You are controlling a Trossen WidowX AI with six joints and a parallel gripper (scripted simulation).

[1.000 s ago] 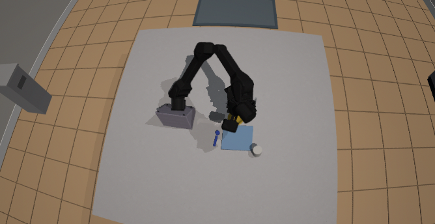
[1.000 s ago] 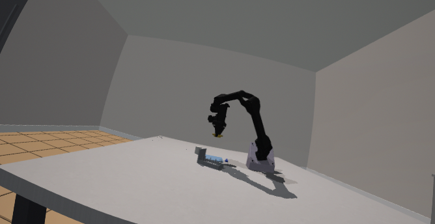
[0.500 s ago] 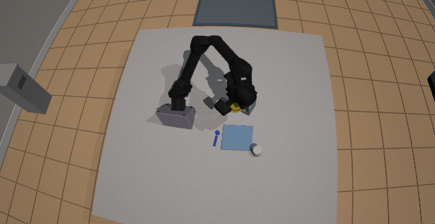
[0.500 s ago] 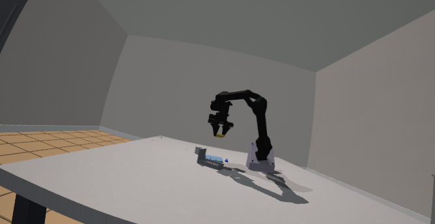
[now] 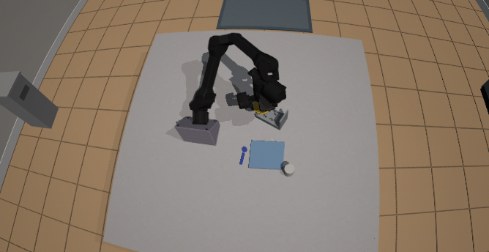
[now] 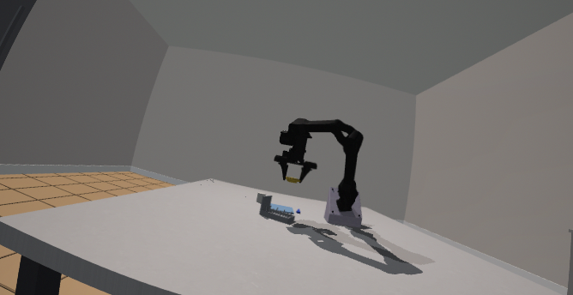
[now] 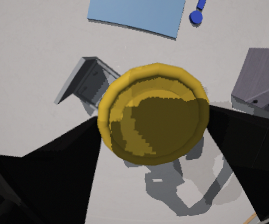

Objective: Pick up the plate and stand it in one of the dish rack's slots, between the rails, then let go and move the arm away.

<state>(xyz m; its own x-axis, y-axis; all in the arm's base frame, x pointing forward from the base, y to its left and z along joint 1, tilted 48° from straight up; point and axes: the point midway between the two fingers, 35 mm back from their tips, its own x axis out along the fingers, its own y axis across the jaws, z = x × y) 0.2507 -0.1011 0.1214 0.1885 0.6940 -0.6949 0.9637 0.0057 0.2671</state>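
Right now the grey dish rack is 140 mm below my gripper tip, 40 mm ahead of it and 30 mm to the left of it. The rest, counted from my gripper tip: yellow plate (10 mm above); blue mat (160 mm below, 150 mm to the right, 10 mm ahead); blue spoon (160 mm below, 140 mm to the right, 90 mm behind).
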